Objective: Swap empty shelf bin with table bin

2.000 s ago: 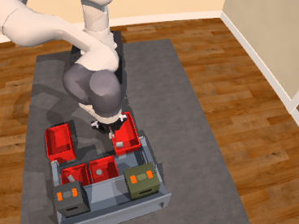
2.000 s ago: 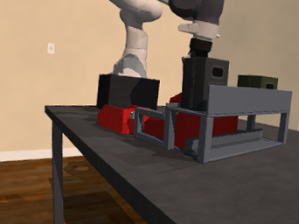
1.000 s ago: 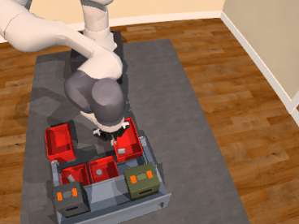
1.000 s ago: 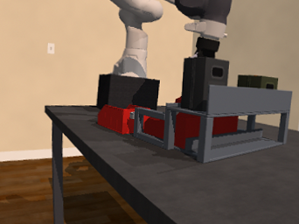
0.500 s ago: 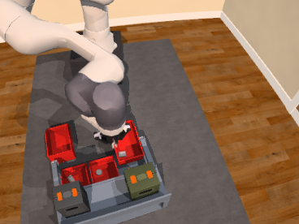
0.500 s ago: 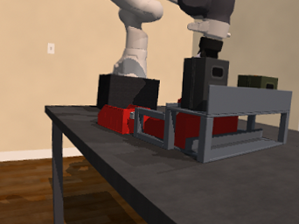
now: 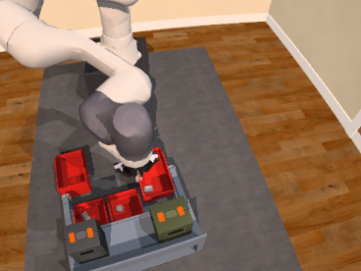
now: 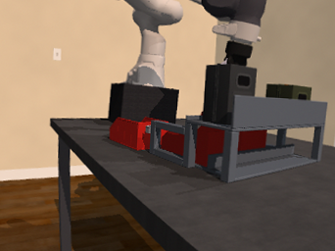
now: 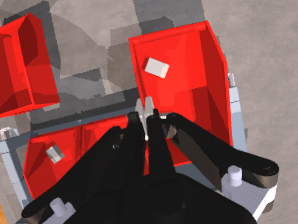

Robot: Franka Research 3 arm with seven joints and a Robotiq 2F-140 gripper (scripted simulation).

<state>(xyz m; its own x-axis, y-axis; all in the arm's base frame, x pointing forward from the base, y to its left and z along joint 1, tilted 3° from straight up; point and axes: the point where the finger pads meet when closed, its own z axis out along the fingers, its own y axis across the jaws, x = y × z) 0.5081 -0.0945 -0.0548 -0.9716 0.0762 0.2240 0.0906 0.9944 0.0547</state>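
Right now my hand is 110 mm above the shelf lip, 60 mm to the left of it and 10 mm past it. The rest, counted from my hand: grey box 200 mm to the right, 170 mm ahead, 50 mm above; olive box 190 mm ahead, 30 mm to the left, 30 mm above.
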